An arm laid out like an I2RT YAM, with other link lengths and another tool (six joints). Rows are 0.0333 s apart.
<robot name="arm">
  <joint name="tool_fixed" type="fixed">
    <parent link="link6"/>
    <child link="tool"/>
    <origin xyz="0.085 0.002 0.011" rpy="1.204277 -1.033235 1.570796"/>
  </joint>
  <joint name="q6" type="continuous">
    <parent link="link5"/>
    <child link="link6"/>
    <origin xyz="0.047 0 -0.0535"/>
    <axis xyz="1 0 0"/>
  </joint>
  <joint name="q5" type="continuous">
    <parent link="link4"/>
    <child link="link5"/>
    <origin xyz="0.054 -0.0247 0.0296"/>
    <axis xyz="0 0 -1"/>
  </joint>
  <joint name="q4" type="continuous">
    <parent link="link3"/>
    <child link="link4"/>
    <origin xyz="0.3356 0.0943 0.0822"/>
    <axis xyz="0 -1 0"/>
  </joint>
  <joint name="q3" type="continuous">
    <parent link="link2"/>
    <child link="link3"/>
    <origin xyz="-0.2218 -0.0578 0"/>
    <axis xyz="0 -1 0"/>
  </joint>
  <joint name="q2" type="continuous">
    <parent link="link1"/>
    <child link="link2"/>
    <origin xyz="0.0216 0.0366 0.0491"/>
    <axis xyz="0 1 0"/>
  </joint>
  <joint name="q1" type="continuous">
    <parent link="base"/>
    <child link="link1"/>
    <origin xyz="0 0 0.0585"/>
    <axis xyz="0 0 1"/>
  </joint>
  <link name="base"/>
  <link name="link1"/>
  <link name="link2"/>
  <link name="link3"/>
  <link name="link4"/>
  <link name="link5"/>
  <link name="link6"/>
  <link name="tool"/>
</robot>
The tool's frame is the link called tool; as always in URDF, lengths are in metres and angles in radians. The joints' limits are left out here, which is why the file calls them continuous.
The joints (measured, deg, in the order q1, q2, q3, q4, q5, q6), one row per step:
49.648 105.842 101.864 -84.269 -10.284 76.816
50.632 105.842 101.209 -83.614 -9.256 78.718
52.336 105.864 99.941 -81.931 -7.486 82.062
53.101 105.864 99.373 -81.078 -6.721 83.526
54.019 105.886 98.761 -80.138 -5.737 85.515
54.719 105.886 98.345 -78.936 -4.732 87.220
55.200 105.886 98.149 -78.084 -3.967 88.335
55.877 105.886 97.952 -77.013 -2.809 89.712
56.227 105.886 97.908 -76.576 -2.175 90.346
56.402 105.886 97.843 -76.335 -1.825 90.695
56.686 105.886 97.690 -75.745 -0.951 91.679
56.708 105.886 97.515 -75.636 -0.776 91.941
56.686 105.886 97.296 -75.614 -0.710 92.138
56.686 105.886 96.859 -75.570 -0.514 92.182
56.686 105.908 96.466 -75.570 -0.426 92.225
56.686 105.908 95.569 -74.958 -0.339 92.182
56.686 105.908 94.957 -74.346 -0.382 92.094
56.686 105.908 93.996 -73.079 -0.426 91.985
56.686 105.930 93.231 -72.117 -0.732 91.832
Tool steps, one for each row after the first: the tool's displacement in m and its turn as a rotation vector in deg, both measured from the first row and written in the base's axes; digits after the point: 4 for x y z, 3 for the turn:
-0.0039 0.0023 -0.0042 -0.869 -0.538 -0.921
-0.0100 0.0074 -0.0123 -1.972 -1.771 -2.588
-0.0127 0.0099 -0.0158 -2.314 -2.391 -3.311
-0.0159 0.0127 -0.0198 -2.773 -3.155 -4.418
-0.0169 0.0158 -0.0225 -2.778 -4.237 -5.495
-0.0173 0.0182 -0.0238 -2.688 -5.109 -6.199
-0.0179 0.0212 -0.0250 -2.590 -6.395 -7.019
-0.0183 0.0226 -0.0253 -2.585 -7.067 -7.372
-0.0185 0.0232 -0.0257 -2.613 -7.418 -7.584
-0.0179 0.0242 -0.0265 -2.687 -8.274 -8.382
-0.0178 0.0239 -0.0275 -2.838 -8.363 -8.631
-0.0178 0.0232 -0.0288 -3.051 -8.301 -8.839
-0.0180 0.0221 -0.0314 -3.491 -8.277 -8.869
-0.0185 0.0211 -0.0339 -3.899 -8.148 -8.887
-0.0186 0.0205 -0.0392 -4.189 -8.091 -8.828
-0.0186 0.0207 -0.0429 -4.165 -8.063 -8.738
-0.0180 0.0218 -0.0487 -3.872 -8.185 -8.650
-0.0181 0.0229 -0.0536 -3.563 -8.021 -8.487

